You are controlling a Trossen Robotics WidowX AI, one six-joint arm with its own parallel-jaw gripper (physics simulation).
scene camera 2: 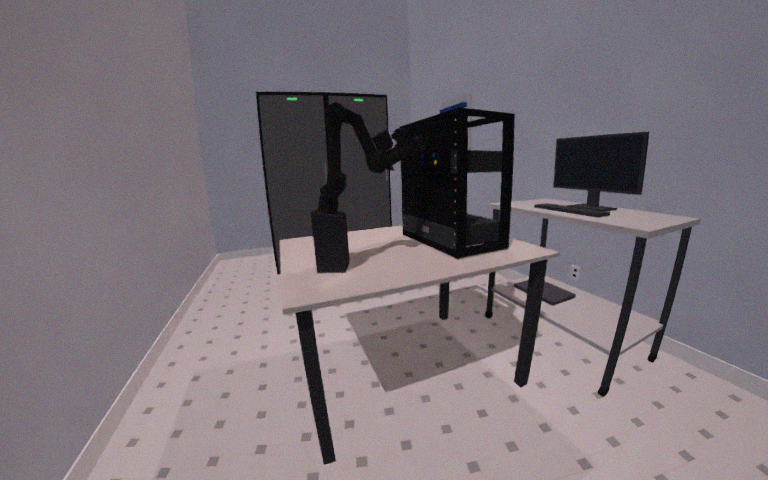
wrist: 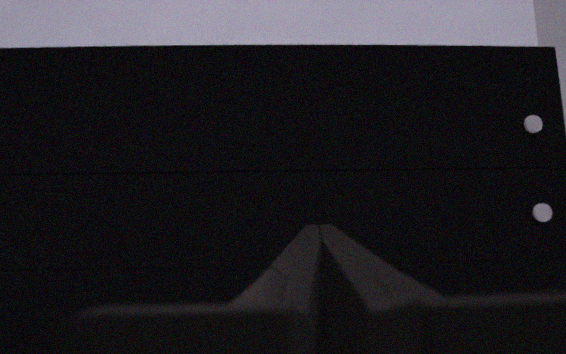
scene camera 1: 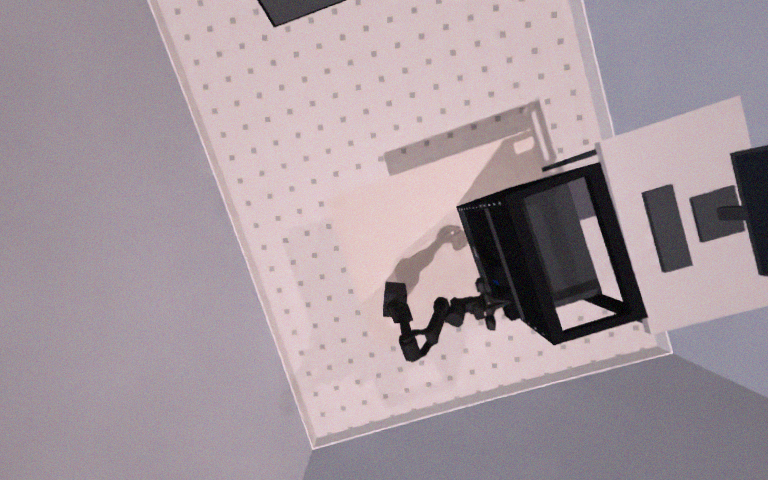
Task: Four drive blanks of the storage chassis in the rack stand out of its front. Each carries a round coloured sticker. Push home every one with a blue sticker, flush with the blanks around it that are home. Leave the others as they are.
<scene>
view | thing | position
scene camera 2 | black rack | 434, 183
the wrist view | black rack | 144, 175
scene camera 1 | my gripper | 511, 301
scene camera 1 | black rack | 527, 242
</scene>
